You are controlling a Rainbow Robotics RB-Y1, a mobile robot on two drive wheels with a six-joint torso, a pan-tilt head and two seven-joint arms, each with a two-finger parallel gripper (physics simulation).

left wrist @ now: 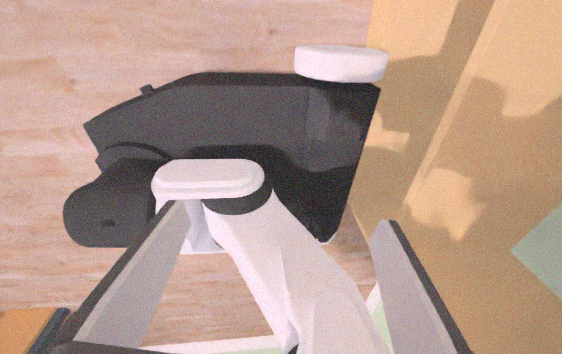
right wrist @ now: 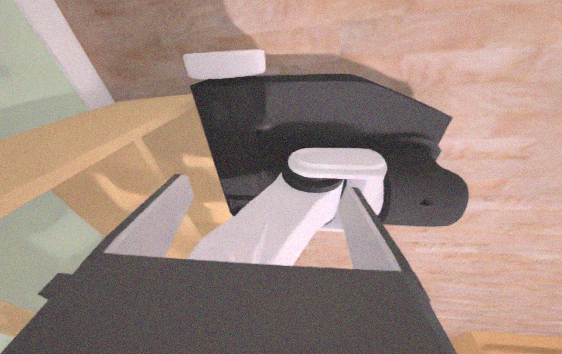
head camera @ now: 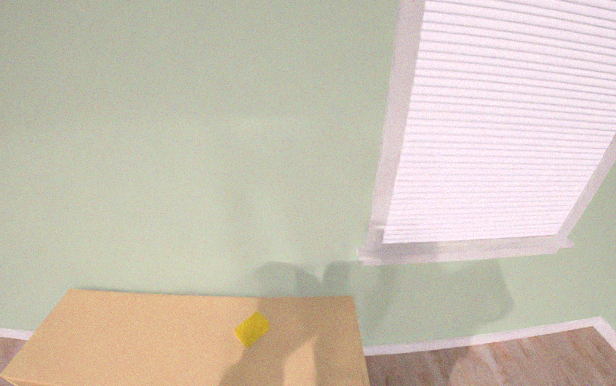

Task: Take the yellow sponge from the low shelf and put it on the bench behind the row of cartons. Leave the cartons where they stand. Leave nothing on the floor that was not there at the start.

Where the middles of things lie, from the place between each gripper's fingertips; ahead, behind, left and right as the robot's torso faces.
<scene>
Now: left hand 48 cm short of the yellow sponge point(head camera: 256, 325), 10 cm below it and 4 cm to the left of it.
I see the yellow sponge 50 cm ahead of my right hand, 42 cm to the left of it and 10 cm above it.
</scene>
